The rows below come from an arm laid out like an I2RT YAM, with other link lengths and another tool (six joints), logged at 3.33 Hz.
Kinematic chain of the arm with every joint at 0, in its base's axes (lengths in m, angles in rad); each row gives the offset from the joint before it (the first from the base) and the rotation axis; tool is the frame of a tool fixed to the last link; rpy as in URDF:
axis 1: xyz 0 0 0.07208 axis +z
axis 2: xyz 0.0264 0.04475 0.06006 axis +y
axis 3: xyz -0.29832 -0.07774 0 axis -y
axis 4: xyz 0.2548 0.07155 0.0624 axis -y
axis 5: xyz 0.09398 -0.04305 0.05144 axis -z
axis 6: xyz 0.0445 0 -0.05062 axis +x
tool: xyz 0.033 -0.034 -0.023 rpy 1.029 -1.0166 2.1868
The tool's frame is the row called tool.
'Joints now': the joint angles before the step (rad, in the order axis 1, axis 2, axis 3, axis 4, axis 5, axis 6). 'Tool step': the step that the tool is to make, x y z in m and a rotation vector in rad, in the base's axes. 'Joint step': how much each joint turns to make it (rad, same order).
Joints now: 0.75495, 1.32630, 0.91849, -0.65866, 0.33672, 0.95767
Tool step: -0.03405, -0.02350, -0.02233, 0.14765, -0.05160, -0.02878
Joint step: 0.00130, -0.21596, -0.23578, 0.13793, -0.04486, 0.06716
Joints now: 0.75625, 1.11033, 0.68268, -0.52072, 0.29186, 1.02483
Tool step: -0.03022, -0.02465, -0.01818, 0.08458, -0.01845, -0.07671
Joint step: -0.00225, -0.19143, -0.15507, 0.00809, 0.00562, 0.09291
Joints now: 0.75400, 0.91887, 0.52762, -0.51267, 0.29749, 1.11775
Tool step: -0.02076, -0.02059, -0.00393, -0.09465, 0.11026, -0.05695
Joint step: -0.00597, -0.01974, 0.01649, -0.19606, 0.02319, 0.04805
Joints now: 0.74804, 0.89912, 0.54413, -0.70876, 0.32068, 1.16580
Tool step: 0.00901, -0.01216, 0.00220, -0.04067, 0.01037, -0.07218
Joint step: -0.08695, 0.02525, 0.01885, -0.01950, 0.01436, -0.02588
